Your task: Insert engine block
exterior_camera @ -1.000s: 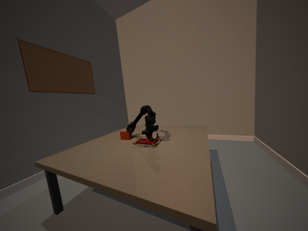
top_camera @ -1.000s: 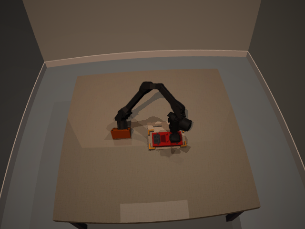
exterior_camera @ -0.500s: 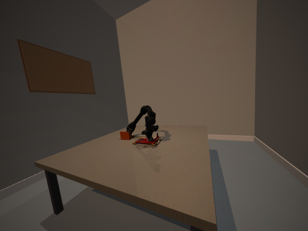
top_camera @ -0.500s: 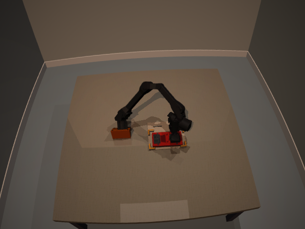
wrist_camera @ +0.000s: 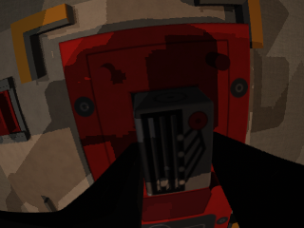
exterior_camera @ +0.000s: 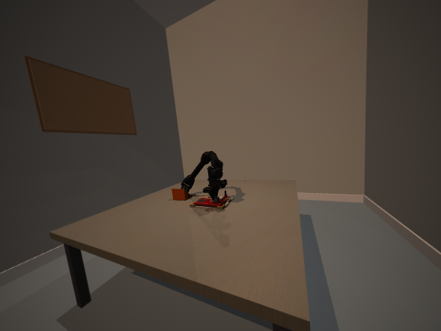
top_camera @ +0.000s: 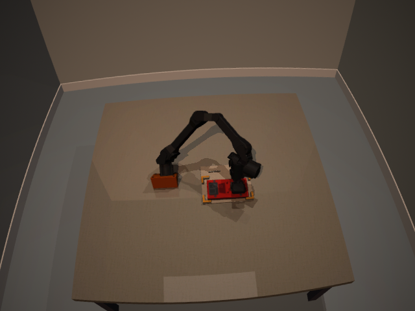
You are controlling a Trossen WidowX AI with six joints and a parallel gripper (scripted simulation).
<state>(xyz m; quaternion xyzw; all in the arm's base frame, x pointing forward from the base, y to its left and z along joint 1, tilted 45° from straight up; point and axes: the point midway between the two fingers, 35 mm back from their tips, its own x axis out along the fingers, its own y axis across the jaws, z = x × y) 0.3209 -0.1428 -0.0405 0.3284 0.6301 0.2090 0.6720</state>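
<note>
The engine block lies 1 cm below my gripper tip.
</note>
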